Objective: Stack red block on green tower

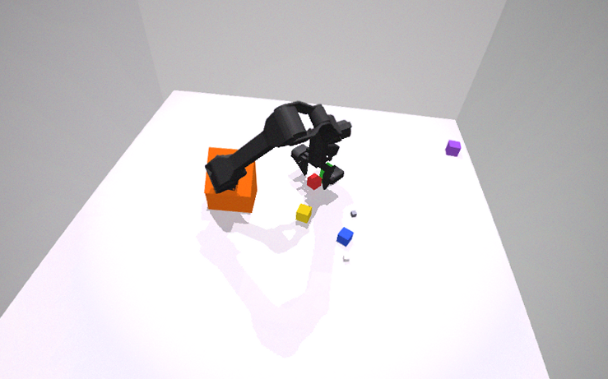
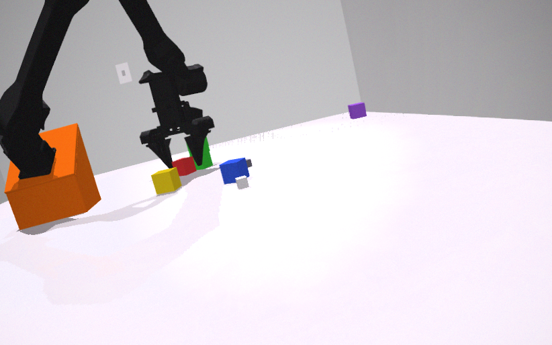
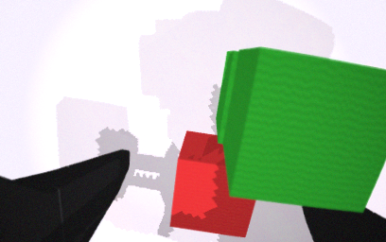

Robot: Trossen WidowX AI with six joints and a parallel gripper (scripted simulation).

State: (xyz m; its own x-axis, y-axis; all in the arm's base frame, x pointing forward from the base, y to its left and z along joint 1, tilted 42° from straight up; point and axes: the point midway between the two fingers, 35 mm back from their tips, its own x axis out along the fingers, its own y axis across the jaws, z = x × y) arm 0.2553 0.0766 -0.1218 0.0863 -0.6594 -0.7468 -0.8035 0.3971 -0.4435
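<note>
Right now my gripper tip is right at the red block. From my gripper tip the other things lie so: purple block 510 mm ahead, 300 mm to the left, 10 mm above; yellow block 150 mm to the right, 10 mm behind; blue block 210 mm to the right, 120 mm ahead.
</note>
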